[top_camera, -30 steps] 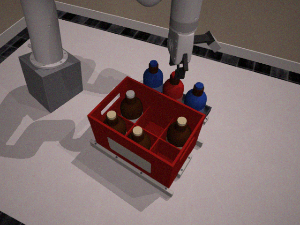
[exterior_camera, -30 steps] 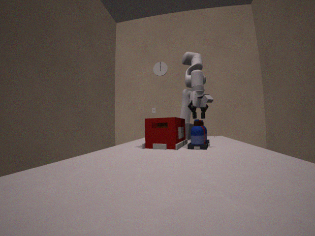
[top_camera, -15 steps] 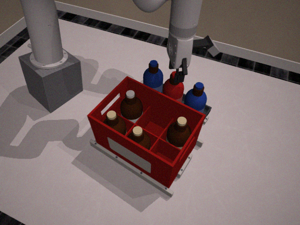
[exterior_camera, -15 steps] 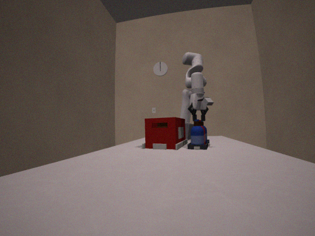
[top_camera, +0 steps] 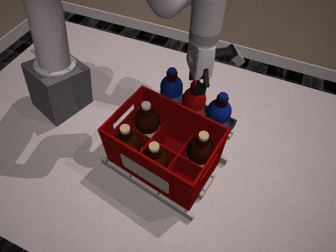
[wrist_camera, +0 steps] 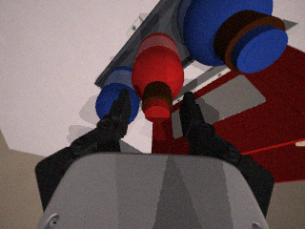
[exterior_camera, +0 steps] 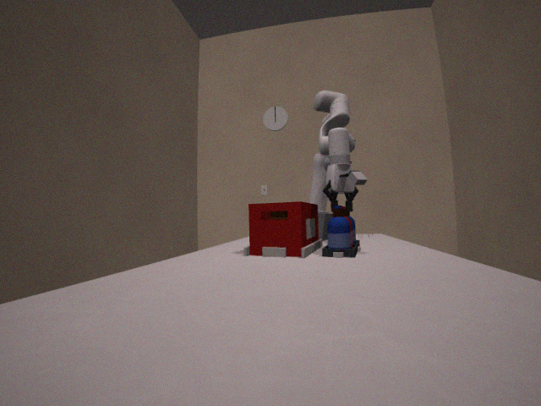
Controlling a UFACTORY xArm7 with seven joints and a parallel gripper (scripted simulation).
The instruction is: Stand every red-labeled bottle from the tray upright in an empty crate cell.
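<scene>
Now: the red-labeled bottle 7 cm below my hand. The rest, counted from my hand: red crate 1 cm ahead, 20 cm to the right, 7 cm below; then dark tray 15 cm below.
</scene>
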